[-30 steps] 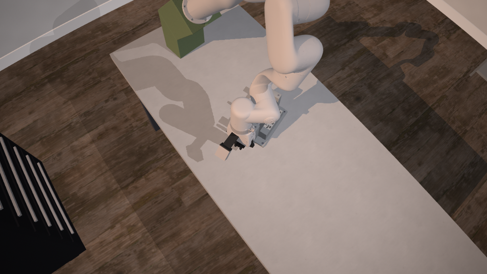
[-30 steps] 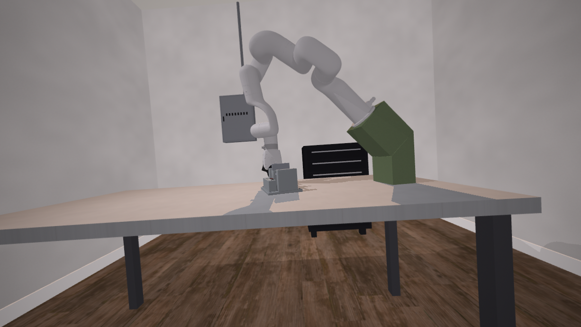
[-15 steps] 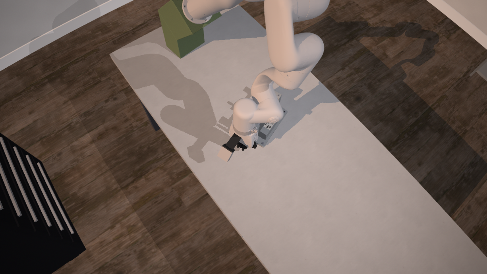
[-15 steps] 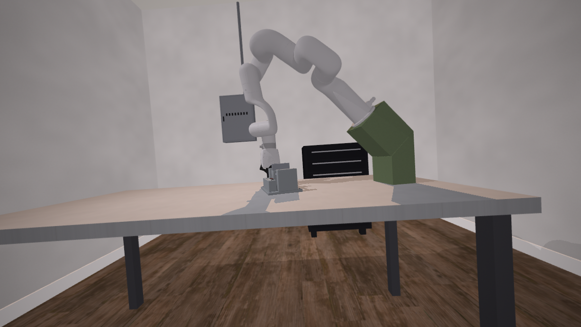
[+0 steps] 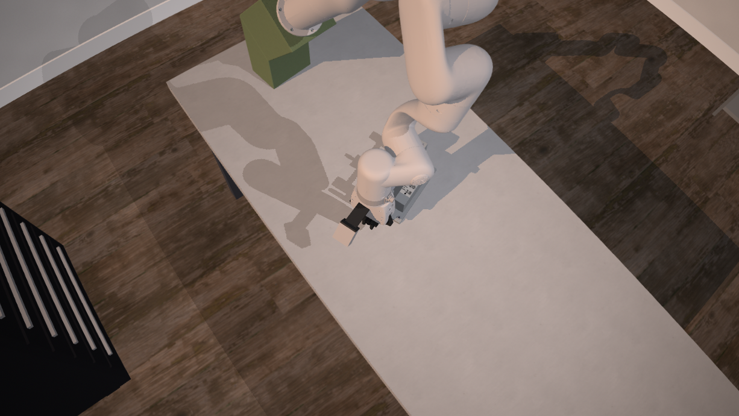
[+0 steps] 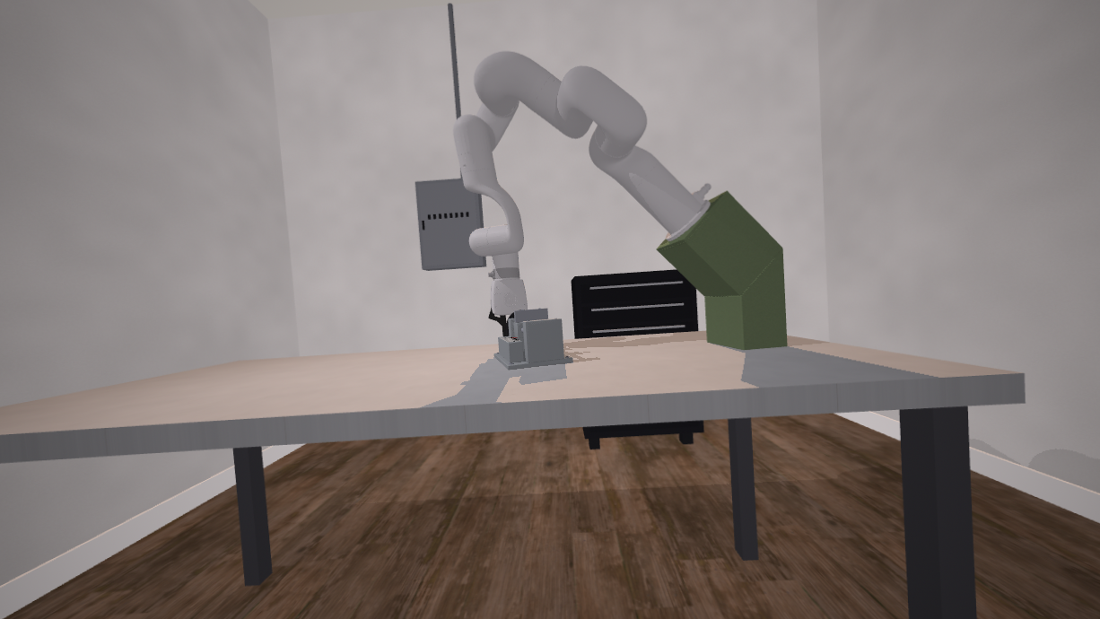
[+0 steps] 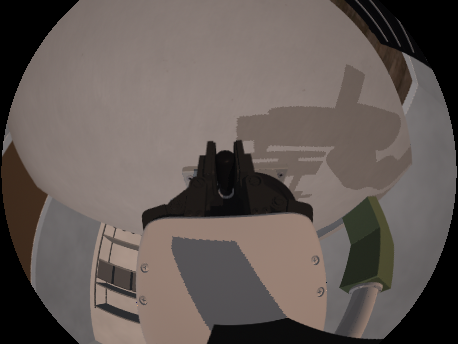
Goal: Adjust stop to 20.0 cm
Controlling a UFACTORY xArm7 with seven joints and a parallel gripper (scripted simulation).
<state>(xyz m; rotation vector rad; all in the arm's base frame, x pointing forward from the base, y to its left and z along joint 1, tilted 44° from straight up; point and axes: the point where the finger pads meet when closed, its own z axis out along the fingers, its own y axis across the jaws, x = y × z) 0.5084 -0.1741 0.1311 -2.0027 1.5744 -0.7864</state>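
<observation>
Right now the grey stop block is 14 cm to the left of my hand, 5 cm behind it and 3 cm above it. Round my hand: handwheel knob 1 cm to the left; then black handwheel 2 cm to the left, 1 cm behind.
</observation>
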